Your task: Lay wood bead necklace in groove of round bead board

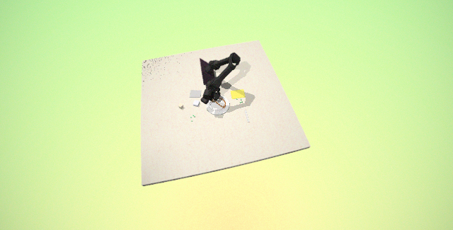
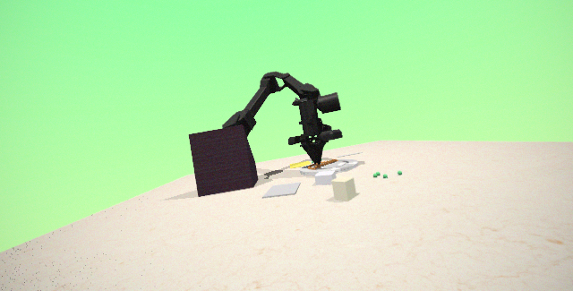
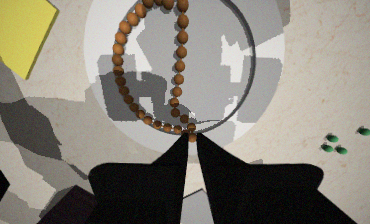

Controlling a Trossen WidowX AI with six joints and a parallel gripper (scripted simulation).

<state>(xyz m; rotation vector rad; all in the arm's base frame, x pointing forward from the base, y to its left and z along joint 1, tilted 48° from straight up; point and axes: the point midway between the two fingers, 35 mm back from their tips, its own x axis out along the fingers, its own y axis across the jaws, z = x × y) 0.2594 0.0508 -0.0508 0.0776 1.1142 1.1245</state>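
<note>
Right now the round white bead board is 5 cm to the left of my gripper tip, 4 cm ahead of it and 2 cm below it. Round my gripper tip: cream cube 27 cm to the right, 1 cm below, 1 cm ahead; then yellow card 24 cm to the left, 5 cm behind, 3 cm below; then grey flat plate 13 cm to the right, 12 cm behind, 3 cm below.
</note>
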